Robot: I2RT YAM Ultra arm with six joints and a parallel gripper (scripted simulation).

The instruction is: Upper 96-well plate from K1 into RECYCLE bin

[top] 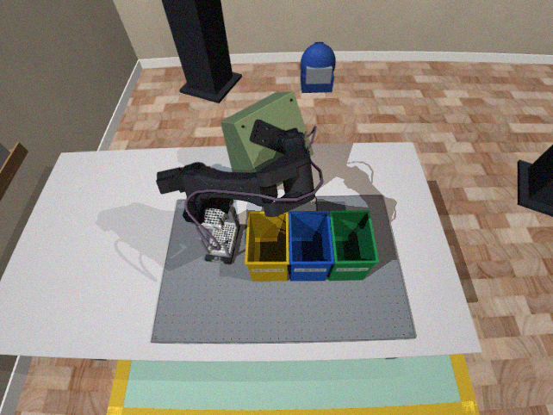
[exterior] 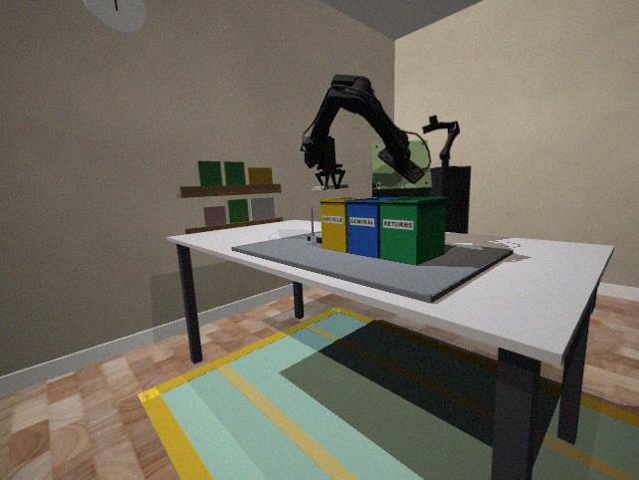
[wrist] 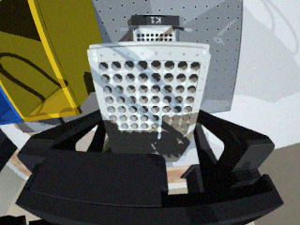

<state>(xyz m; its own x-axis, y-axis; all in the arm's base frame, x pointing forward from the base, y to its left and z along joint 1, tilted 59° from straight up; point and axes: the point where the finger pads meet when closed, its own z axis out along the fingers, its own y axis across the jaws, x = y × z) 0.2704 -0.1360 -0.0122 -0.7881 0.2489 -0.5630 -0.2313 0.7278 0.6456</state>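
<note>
Right now the yellow recycle bin is 18 cm to the left of my hand and 13 cm below it. Round my hand: white 96-well plate: right at my hand; then blue bin: 30 cm to the left, 13 cm below, 6 cm behind; then green returns bin: 42 cm to the left, 13 cm below, 11 cm behind.
</note>
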